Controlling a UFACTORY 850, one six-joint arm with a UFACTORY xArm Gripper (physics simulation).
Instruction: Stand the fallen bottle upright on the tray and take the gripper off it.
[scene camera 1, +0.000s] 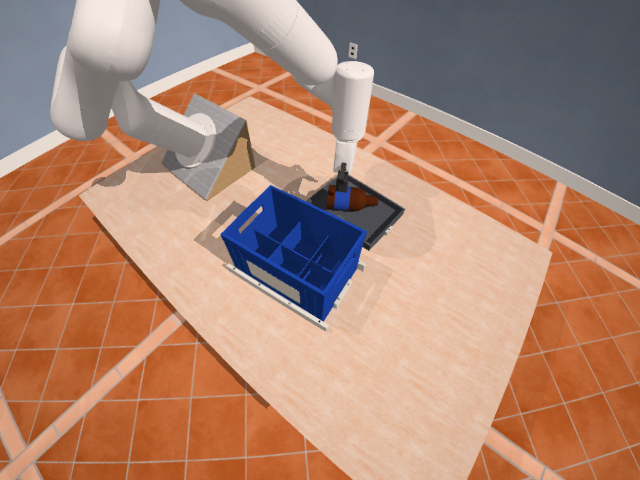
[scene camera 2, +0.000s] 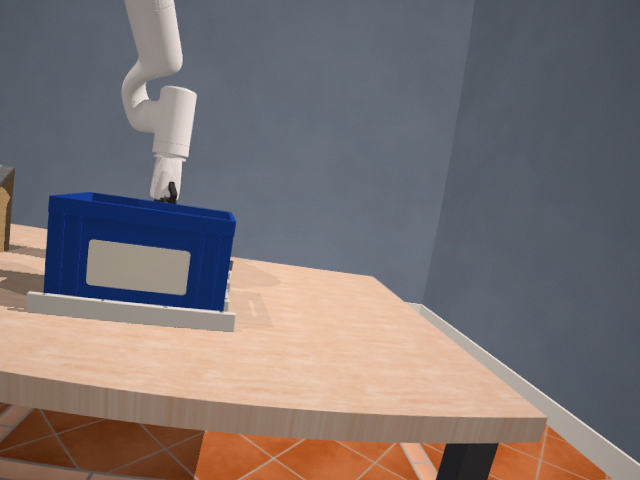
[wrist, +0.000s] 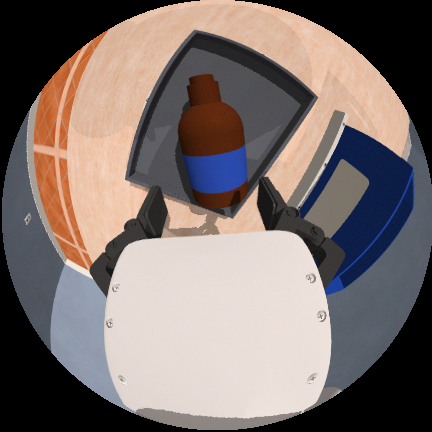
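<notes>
A brown bottle (scene camera 1: 358, 198) (wrist: 214, 131) with a blue label lies on its side on the dark grey tray (scene camera 1: 384, 228) (wrist: 280, 70). In the wrist view its neck points up and away from the gripper, and its base is at the tray's near corner. My gripper (scene camera 1: 342, 189) (wrist: 209, 193) is open, pointing down at the label and base end of the bottle. In the wrist view one finger stands to each side of the bottle's base, with gaps between. In scene camera 2 the crate hides the bottle, the tray and the fingertips.
A blue crate (scene camera 1: 277, 286) (scene camera 2: 67, 258) (wrist: 382, 195) with compartments stands close beside the tray, on the gripper's right in the wrist view. Pale strips (scene camera 1: 273, 296) (scene camera 2: 129, 313) (wrist: 320, 160) run along its base. The arm's wedge-shaped base (scene camera 1: 235, 165) stands at the back left.
</notes>
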